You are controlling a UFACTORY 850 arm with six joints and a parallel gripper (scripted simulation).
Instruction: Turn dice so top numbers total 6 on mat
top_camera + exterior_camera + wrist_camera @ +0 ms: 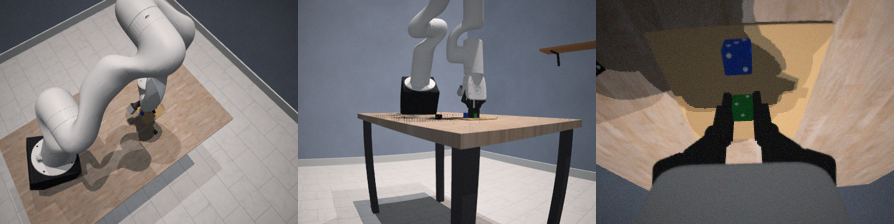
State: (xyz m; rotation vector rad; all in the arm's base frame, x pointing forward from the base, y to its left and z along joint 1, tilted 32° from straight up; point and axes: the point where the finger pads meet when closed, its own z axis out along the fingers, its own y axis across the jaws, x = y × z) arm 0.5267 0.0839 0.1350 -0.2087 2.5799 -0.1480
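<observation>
Right now the green die is 1 cm below my hand. Also, from my hand: blue die: 5 cm behind, 1 cm to the right, 1 cm below; then black die: 3 cm behind, 14 cm to the right, 2 cm below; then tan mat: 2 cm below.
</observation>
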